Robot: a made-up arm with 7 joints. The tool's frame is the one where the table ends. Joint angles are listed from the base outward.
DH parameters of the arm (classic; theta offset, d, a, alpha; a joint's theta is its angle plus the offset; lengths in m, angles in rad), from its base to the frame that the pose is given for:
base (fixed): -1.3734 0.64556 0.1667 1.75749
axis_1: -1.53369 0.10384 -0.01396 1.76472
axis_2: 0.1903 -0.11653 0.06 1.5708
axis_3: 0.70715 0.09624 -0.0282 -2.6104
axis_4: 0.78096 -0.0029 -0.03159 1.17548
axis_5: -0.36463 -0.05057 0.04 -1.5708
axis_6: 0 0.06 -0.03 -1.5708
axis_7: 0 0.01 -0.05 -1.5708
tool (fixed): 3.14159 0 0 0
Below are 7 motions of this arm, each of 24 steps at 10 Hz.
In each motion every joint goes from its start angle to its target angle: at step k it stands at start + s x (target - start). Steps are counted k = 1, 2, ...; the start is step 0. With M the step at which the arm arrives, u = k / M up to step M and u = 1 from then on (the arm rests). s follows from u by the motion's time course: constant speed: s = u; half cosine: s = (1 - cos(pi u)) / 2; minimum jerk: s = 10 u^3 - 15 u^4 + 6 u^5.
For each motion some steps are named. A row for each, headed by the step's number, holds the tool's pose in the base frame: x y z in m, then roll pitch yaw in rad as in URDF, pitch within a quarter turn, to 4 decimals.
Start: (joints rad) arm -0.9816 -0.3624 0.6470 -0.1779 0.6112 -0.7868 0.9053
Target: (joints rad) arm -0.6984 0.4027 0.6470 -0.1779 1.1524 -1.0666 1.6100
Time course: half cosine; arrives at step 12
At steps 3, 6, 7, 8, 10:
3: -0.0317 -0.3042 0.3821 -2.3887 0.5395 -2.1153
6: -0.0449 -0.3388 0.3987 -2.6331 0.2102 -1.9613
7: -0.0473 -0.3512 0.4068 -2.7238 0.0837 -1.8852
8: -0.0483 -0.3621 0.4150 -2.8127 -0.0334 -1.8025
10: -0.0478 -0.3771 0.4282 -2.9615 -0.2031 -1.6504

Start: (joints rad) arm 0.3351 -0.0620 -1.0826 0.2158 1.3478 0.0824 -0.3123
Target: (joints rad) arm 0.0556 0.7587 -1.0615 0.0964 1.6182 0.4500 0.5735
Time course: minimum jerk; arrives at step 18
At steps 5, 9, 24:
5: 0.0755 -0.2194 0.6898 1.5782 0.1865 -0.1322
9: 0.0828 -0.2194 0.6337 1.8677 0.5784 0.1549
24: 0.0643 -0.2038 0.5681 2.7395 0.7506 0.8647

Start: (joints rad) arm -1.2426 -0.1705 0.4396 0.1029 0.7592 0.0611 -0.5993
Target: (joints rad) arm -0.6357 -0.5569 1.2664 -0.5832 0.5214 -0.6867 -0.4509
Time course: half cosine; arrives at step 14
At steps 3, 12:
3: 0.0539 -0.2656 0.4139 -1.4726 0.0091 -0.1458
12: 0.0647 -0.2427 0.4182 -0.2067 0.6340 -0.0736

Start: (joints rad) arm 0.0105 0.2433 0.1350 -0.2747 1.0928 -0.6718 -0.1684
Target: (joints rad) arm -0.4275 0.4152 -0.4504 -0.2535 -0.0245 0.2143 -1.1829
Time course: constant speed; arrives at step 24
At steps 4, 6, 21, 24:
4: 0.0158 -0.4329 0.6083 -2.6536 0.0810 -0.6358
6: 0.0190 -0.4226 0.6035 -2.6574 0.0529 -0.5381
21: 0.0265 -0.3384 0.5590 -3.0418 -0.0635 0.0996
24: 0.0258 -0.3227 0.5477 3.1180 -0.0596 0.1790

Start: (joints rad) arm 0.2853 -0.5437 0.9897 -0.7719 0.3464 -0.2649 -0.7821
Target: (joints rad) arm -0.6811 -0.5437 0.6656 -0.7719 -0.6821 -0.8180 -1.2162
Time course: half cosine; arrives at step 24
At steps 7, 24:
7: 0.0567 -0.3732 0.5692 -0.9868 -0.0746 -0.8389
24: 0.0844 -0.2611 0.4581 -0.3549 0.6216 -1.1652

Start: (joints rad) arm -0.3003 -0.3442 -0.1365 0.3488 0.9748 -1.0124 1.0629
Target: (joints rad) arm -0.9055 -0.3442 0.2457 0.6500 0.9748 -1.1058 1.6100
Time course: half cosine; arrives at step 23
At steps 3, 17, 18, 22, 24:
3: -0.0295 -0.3998 0.6974 -1.4394 -1.0437 -2.4668
17: -0.0056 -0.4006 0.5723 -1.7318 -0.7538 -2.3414
18: -0.0046 -0.3982 0.5650 -1.7470 -0.7381 -2.3394
22: -0.0025 -0.3919 0.5484 -1.7822 -0.7027 -2.3364
24: -0.0024 -0.3916 0.5476 -1.7837 -0.7011 -2.3363

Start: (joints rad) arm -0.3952 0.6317 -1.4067 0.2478 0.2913 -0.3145 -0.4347
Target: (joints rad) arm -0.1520 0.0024 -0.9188 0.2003 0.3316 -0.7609 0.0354
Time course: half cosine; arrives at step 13
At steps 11, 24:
11: 0.0100 -0.3007 0.7154 2.4436 -1.1209 0.4885
24: 0.0044 -0.3064 0.7202 2.4440 -1.1992 0.4754

